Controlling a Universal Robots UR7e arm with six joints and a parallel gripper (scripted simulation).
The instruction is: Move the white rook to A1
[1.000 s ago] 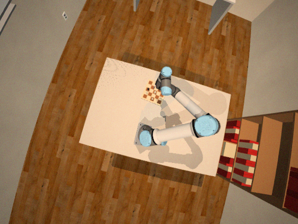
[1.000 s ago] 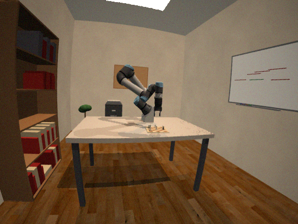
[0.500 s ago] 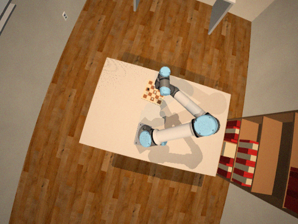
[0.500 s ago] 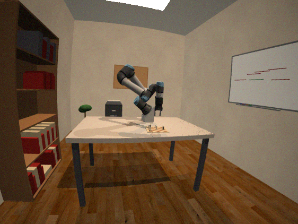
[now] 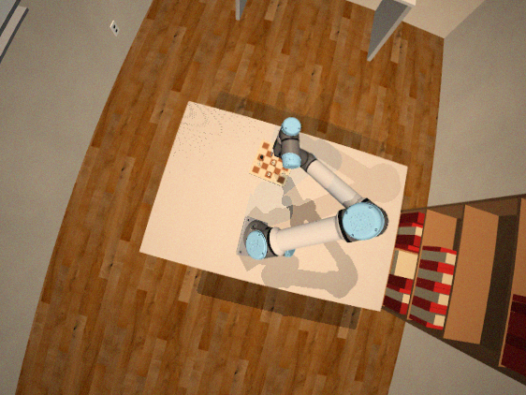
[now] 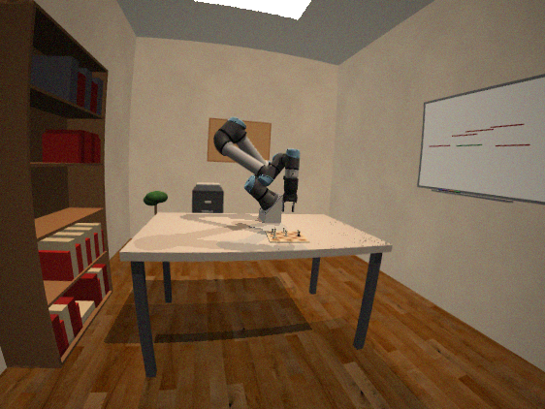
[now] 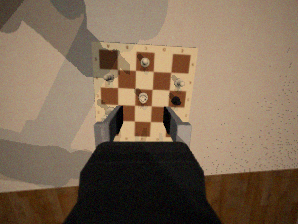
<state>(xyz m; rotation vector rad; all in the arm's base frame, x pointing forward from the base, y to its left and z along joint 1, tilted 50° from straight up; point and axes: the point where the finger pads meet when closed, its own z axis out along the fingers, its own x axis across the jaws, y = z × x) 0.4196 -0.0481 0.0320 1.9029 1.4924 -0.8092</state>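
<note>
My hand is 140 mm above the white rook. Also, from my hand: chessboard 160 mm below; black piece 140 mm below, 70 mm to the left, 20 mm ahead.
</note>
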